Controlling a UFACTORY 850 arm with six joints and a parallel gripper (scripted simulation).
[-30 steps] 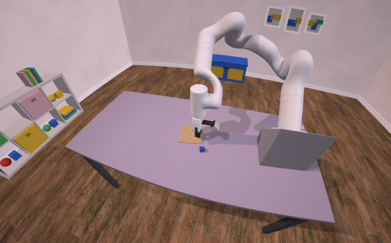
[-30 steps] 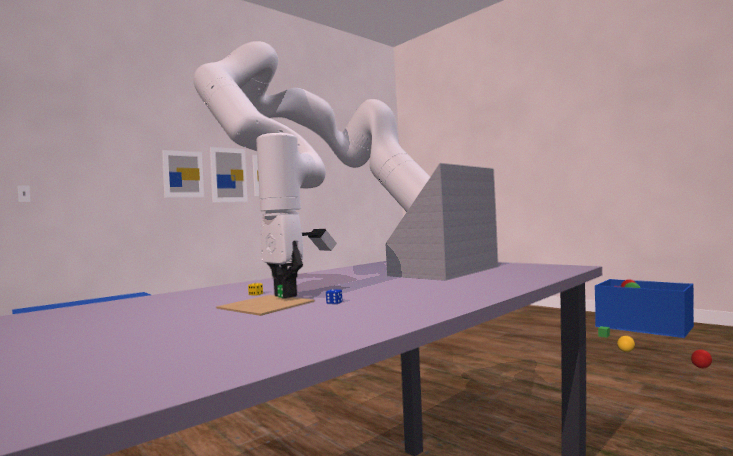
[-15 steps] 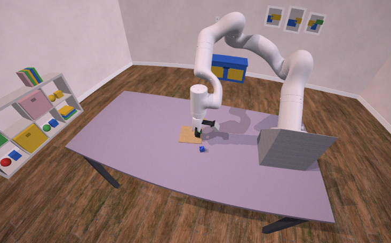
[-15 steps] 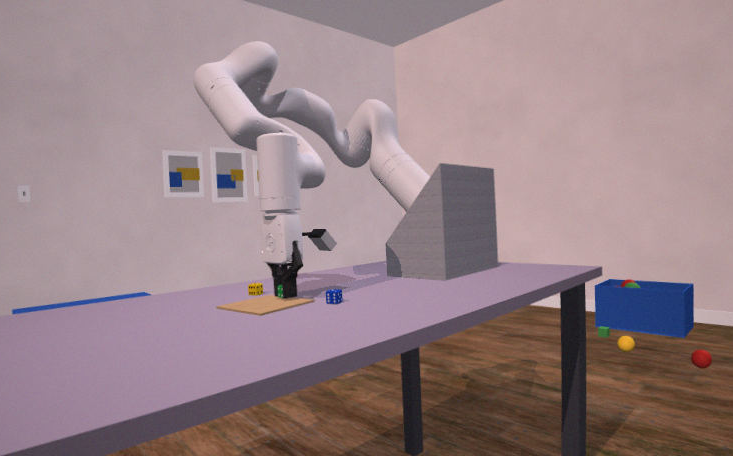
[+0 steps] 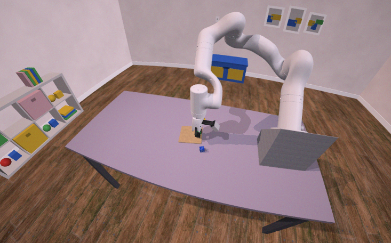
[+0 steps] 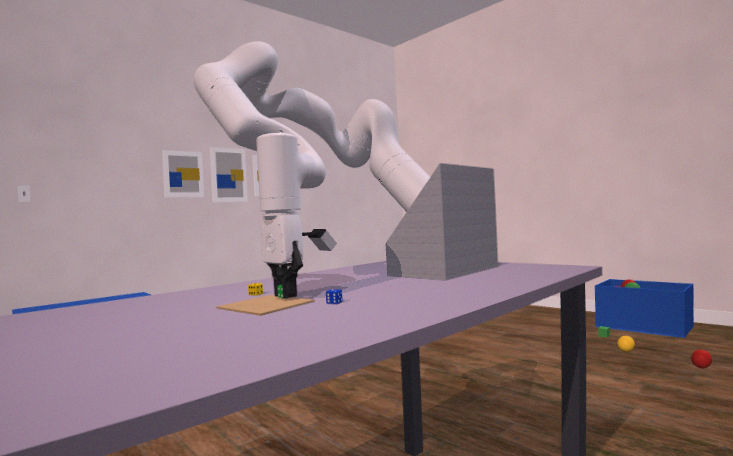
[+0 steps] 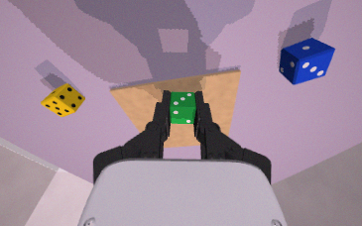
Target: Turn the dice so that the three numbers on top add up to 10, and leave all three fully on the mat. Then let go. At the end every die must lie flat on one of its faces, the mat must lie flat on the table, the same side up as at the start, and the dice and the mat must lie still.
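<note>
My gripper is now 10 mm above the green die. Also, from my hand: blue die 50 mm behind, 100 mm to the left, 20 mm below; tan mat 50 mm ahead, 30 mm below; yellow die 10 mm behind, 130 mm to the right, 20 mm below.
</note>
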